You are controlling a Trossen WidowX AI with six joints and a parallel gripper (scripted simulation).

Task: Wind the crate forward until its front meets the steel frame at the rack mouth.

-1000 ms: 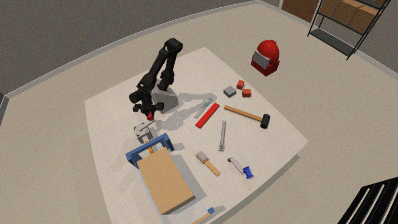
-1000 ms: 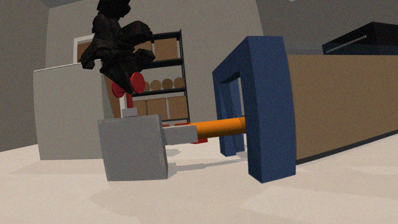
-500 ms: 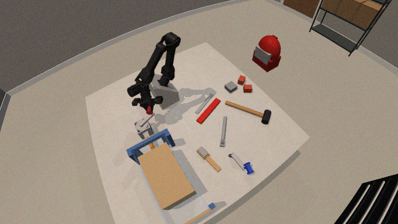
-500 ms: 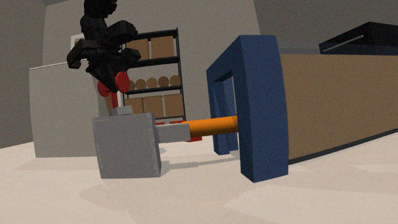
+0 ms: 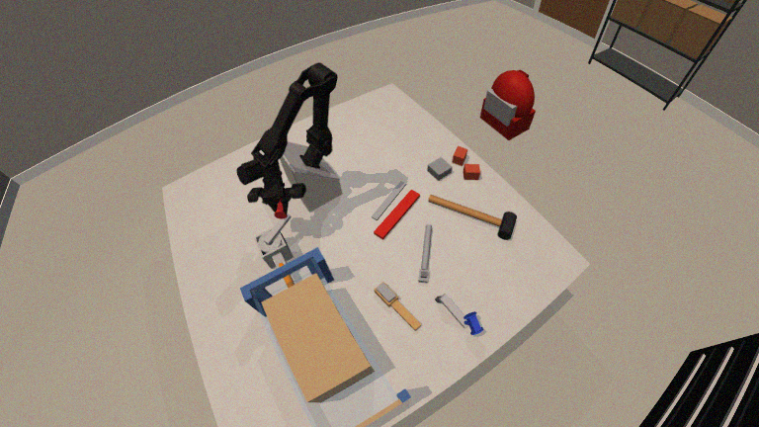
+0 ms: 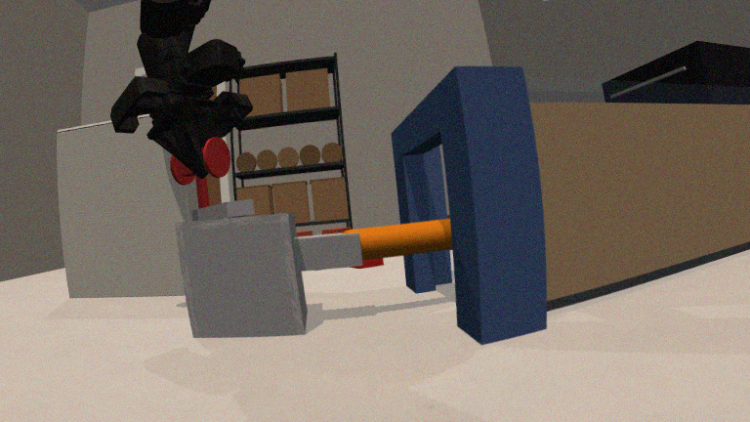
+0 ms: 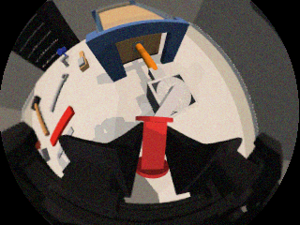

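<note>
My gripper tip is 30 mm above the red-knobbed crank and 20 mm to the left of it. From my gripper tip the other things lie so: grey winch (100 mm below, 90 mm to the right, 20 mm ahead); red knob (20 mm behind, 10 mm to the left); blue steel frame (200 mm ahead, 80 mm to the right, 30 mm below).
</note>
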